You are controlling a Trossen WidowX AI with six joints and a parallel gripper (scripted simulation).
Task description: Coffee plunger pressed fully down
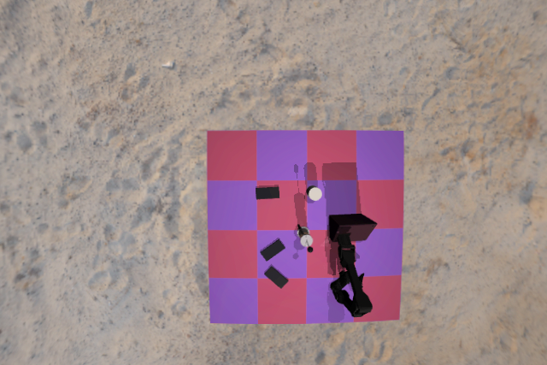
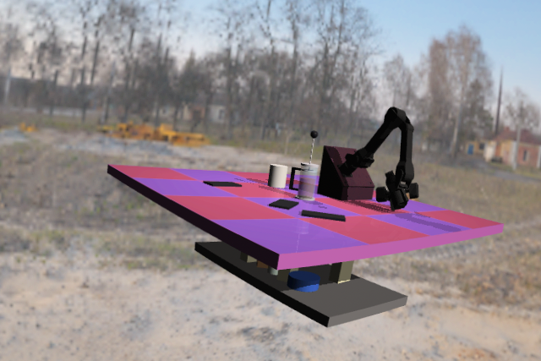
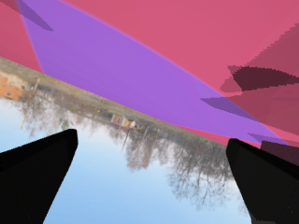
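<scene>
Now: the coffee press 36 cm ahead of my gripper tip, 26 cm to the right of it and 9 cm above it. Also, from my gripper tip: white cup: 27 cm ahead, 51 cm to the right, 1 cm above.
</scene>
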